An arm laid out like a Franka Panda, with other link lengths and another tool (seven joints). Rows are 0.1 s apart.
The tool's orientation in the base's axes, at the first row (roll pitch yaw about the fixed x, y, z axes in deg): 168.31, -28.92, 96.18
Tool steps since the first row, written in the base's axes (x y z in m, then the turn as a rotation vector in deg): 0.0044, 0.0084, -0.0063, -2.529, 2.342, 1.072; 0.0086, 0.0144, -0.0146, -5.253, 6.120, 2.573; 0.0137, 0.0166, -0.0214, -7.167, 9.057, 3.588; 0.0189, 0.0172, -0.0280, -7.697, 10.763, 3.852; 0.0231, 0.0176, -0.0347, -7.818, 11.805, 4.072; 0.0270, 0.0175, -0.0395, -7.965, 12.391, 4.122; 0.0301, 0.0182, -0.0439, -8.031, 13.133, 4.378; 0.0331, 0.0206, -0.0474, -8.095, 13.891, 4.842; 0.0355, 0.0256, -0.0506, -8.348, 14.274, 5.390; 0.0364, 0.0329, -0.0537, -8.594, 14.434, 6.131; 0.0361, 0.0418, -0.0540, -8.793, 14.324, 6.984; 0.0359, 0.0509, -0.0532, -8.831, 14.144, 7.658; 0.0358, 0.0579, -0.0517, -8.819, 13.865, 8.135
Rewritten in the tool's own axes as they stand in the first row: 0.0038, 0.0033, 0.0102, 2.795, -2.280, -0.146; 0.0047, 0.0060, 0.0209, 7.065, -4.664, 0.019; 0.0028, 0.0098, 0.0286, 10.292, -6.344, 0.308; -0.0004, 0.0138, 0.0353, 11.954, -6.805, 0.842; -0.0036, 0.0167, 0.0419, 12.979, -6.877, 1.149; -0.0064, 0.0197, 0.0465, 13.527, -7.008, 1.372; -0.0082, 0.0220, 0.0511, 14.302, -7.022, 1.509; -0.0081, 0.0243, 0.0558, 15.192, -6.996, 1.475; -0.0055, 0.0262, 0.0613, 15.815, -7.145, 1.156; -0.0008, 0.0266, 0.0677, 16.335, -7.255, 0.562; 0.0069, 0.0263, 0.0723, 16.671, -7.300, -0.253; 0.0152, 0.0263, 0.0761, 16.844, -7.219, -0.925; 0.0220, 0.0265, 0.0782, 16.830, -7.125, -1.470
